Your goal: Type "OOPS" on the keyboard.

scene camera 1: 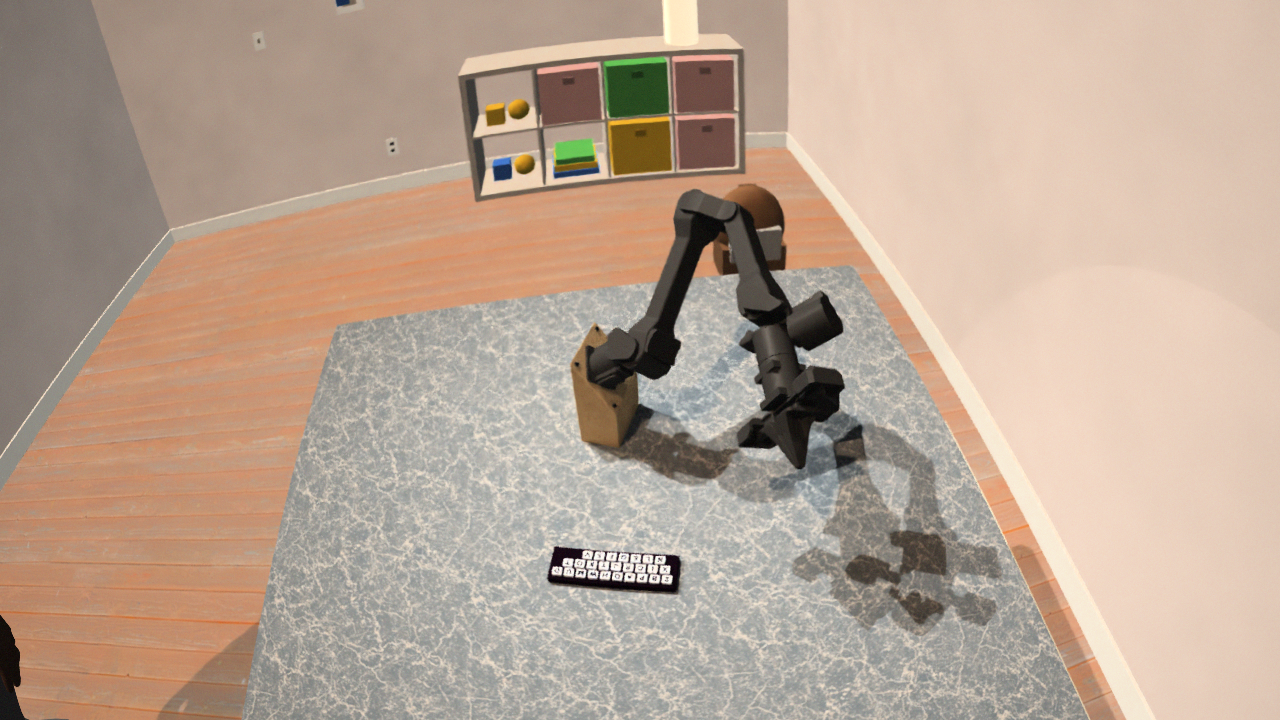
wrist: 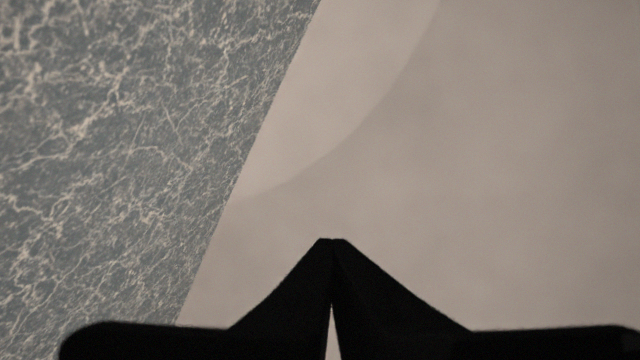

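Pixels of known places: gripper, fingertip midpoint: (scene camera 1: 800,468) (wrist: 330,251); arm's base at its link origin: (scene camera 1: 599,368).
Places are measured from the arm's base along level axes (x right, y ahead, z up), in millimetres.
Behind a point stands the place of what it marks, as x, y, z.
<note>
A small black keyboard (scene camera 1: 614,569) @[-5, 338, -120] with rows of white lettered keys lies on the marbled blue-grey table top (scene camera 1: 429,465) @[332, 83, -136] (wrist: 100,165) @[-142, 510, -136], near the front middle in the scene view. The letters are too small to read surely there. The keyboard does not show in the wrist view. My gripper (scene camera 1: 799,463) @[-262, 358, 105] (wrist: 330,251) @[-262, 358, 105] is shut, with its black fingertips meeting and nothing between them. In the scene view it points down, to the right of and farther back than the keyboard, apart from it.
The arm's tan base block (scene camera 1: 605,411) @[-4, 54, -51] stands behind the keyboard, left of the gripper. A pale wall (scene camera 1: 1074,223) (wrist: 475,150) lies beyond the table's right edge. A brown chair (scene camera 1: 754,207) and a shelf unit with coloured bins (scene camera 1: 467,134) stand behind the table.
</note>
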